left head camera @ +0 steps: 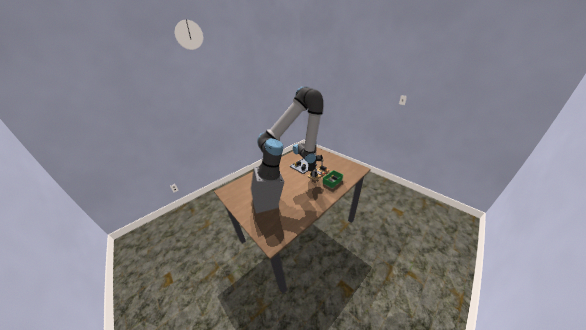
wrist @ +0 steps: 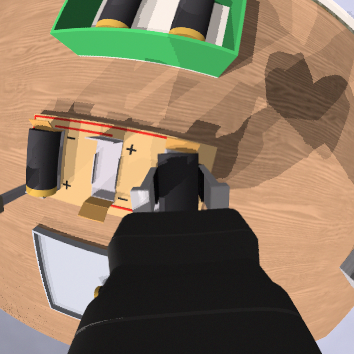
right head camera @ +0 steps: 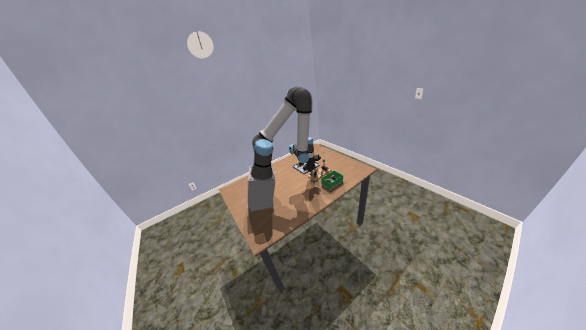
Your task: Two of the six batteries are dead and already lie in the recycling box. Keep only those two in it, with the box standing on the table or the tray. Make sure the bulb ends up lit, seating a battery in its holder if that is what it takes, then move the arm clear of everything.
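Seen in the pictures: gripper, fingertip midpoint: (left head camera: 314,175) (wrist: 177,177) (right head camera: 314,176); arm's base at its link origin: (left head camera: 268,173) (right head camera: 261,173).
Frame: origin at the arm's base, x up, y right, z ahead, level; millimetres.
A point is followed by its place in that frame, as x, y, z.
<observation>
My gripper (wrist: 177,177) @(-235, 114, 417) is shut on a black battery (wrist: 178,175) @(-205, 123, 418), over the right part of the yellow battery holder (wrist: 142,172) @(-241, 116, 450). How far the battery is above its slot I cannot tell. Another black battery (wrist: 42,160) @(-209, 129, 540) with a gold end sits in the holder's left slot, and the grey middle slot (wrist: 106,170) @(-239, 116, 486) is empty. The green recycling box (wrist: 150,47) @(-215, 225, 446) (left head camera: 332,180) @(-254, 266, 467) (right head camera: 332,181) @(-255, 268, 463) stands on the table, with two black batteries (wrist: 119,11) @(-216, 267, 479) (wrist: 192,19) @(-214, 256, 414) showing inside. Whether the bulb is lit I cannot tell.
A pale tray (wrist: 65,272) @(-248, -39, 569) (left head camera: 295,168) @(-256, -116, 445) with a dark rim lies behind the holder, partly hidden by my gripper's body. Dark shapes on it show in the left head view. The wooden table (left head camera: 240,195) @(-251, -258, -114) (right head camera: 240,200) @(-251, -188, -158) carries the arm's grey base (left head camera: 267,192) @(-82, 52, -82) (right head camera: 261,190) @(-76, 61, -70).
</observation>
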